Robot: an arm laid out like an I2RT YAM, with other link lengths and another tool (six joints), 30 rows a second.
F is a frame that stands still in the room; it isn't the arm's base.
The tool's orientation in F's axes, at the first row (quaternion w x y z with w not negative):
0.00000 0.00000 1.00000 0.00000
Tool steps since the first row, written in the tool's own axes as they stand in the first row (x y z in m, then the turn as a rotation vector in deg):
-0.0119 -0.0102 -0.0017 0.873 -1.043 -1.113
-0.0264 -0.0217 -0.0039 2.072 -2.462 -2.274
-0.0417 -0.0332 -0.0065 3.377 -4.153 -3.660
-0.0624 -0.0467 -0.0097 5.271 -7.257 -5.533
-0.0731 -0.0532 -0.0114 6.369 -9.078 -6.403
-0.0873 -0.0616 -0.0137 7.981 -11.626 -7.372
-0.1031 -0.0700 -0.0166 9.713 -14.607 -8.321
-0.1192 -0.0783 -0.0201 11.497 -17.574 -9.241
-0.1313 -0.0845 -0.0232 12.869 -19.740 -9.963
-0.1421 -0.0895 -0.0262 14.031 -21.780 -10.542
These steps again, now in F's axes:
0.0119 -0.0102 0.0017 -0.873 -1.043 1.113
0.0264 -0.0217 0.0039 -2.072 -2.462 2.274
0.0417 -0.0332 0.0065 -3.377 -4.153 3.660
0.0624 -0.0467 0.0097 -5.271 -7.257 5.533
0.0731 -0.0532 0.0114 -6.369 -9.078 6.403
0.0873 -0.0616 0.0137 -7.981 -11.626 7.372
0.1031 -0.0700 0.0166 -9.713 -14.607 8.321
0.1192 -0.0783 0.0201 -11.497 -17.574 9.241
0.1313 -0.0845 0.0232 -12.869 -19.740 9.963
0.1421 -0.0895 0.0262 -14.031 -21.780 10.542

